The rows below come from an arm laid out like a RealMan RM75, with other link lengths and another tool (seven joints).
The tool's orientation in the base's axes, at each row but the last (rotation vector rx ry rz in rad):
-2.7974 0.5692 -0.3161
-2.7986 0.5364 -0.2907
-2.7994 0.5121 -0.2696
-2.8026 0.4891 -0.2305
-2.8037 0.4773 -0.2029
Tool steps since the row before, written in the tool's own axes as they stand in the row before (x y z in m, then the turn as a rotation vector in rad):
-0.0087 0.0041 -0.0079 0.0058 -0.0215 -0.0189
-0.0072 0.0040 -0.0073 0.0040 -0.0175 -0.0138
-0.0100 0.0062 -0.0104 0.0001 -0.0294 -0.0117
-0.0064 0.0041 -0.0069 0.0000 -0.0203 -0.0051
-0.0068 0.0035 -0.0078 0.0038 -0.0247 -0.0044
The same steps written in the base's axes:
-0.0113 -0.0018 0.0048 0.0078 0.0126 0.0252
-0.0097 -0.0025 0.0046 0.0060 0.0109 0.0189
-0.0136 -0.0044 0.0066 0.0067 0.0235 0.0201
-0.0086 -0.0032 0.0046 0.0052 0.0170 0.0110
-0.0089 -0.0028 0.0057 0.0102 0.0199 0.0120

